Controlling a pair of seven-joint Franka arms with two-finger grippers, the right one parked.
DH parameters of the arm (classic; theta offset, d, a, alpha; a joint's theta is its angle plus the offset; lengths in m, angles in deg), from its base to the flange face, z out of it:
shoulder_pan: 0 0.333 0 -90
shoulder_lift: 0 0 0 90
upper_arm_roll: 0 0.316 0.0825 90
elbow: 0 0 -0.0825 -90
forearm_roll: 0 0.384 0 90
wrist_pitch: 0 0 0.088 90
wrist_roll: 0 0.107 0 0
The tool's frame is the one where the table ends.
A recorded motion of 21 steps. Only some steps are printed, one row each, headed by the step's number.
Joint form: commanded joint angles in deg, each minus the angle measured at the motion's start. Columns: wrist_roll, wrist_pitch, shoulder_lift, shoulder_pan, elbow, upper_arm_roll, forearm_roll.
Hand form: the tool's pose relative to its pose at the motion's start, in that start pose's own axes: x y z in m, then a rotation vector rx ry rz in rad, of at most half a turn. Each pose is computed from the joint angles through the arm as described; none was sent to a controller.
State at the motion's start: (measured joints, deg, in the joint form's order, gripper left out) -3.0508 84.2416 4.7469 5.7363 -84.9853 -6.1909 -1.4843
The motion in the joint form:
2: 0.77 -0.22 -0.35 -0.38 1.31 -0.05 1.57
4: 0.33 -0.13 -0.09 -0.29 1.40 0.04 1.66
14: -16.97 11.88 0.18 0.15 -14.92 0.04 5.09
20: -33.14 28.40 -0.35 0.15 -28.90 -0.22 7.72
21: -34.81 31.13 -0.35 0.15 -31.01 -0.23 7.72
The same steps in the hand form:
2: -0.0030 0.0015 -0.0134 0.0273 0.0262 0.0185
4: -0.0012 -0.0005 -0.0119 0.0282 0.0251 0.0075
14: 0.0140 -0.0131 0.1061 0.0972 -0.0379 -0.2941
20: 0.0109 -0.0137 0.1924 0.1218 0.0399 -0.5370
21: 0.0090 -0.0134 0.2057 0.1158 0.0513 -0.5616

